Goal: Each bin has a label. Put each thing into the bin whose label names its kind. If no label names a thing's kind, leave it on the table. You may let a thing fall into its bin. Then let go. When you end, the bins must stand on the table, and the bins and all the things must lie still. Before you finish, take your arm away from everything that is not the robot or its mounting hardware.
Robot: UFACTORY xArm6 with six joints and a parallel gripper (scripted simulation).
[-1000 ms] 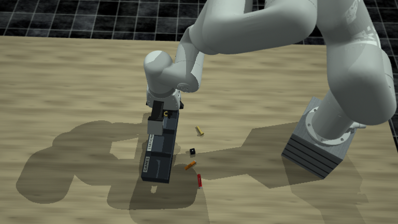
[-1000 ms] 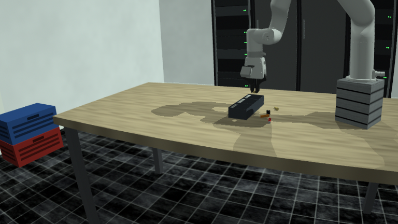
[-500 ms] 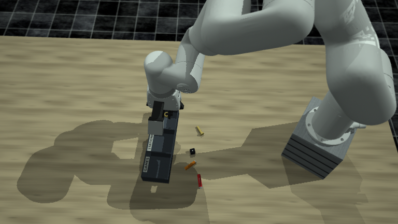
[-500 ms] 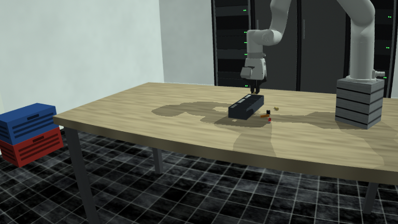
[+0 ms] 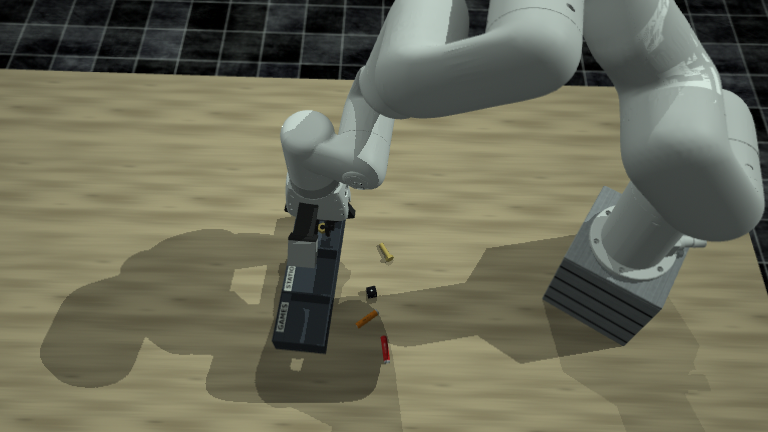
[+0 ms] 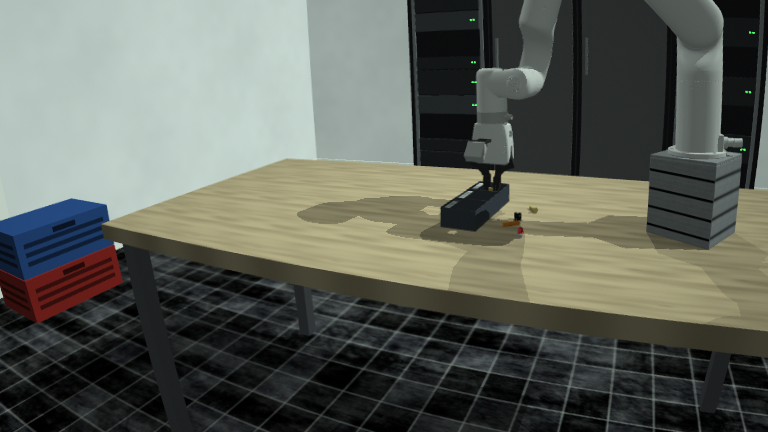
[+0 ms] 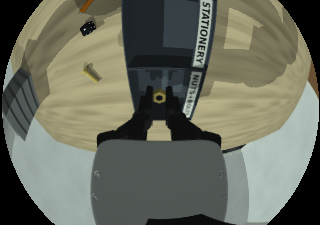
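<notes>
The brass nut is 20 mm below my hand. From my hand the other things lie so: dark three-part bin (80 mm to the left, 30 mm below, 20 mm ahead); then black die (110 mm to the left, 90 mm behind, 50 mm below); then brass bolt (110 mm behind, 50 mm below, 40 mm to the left).
</notes>
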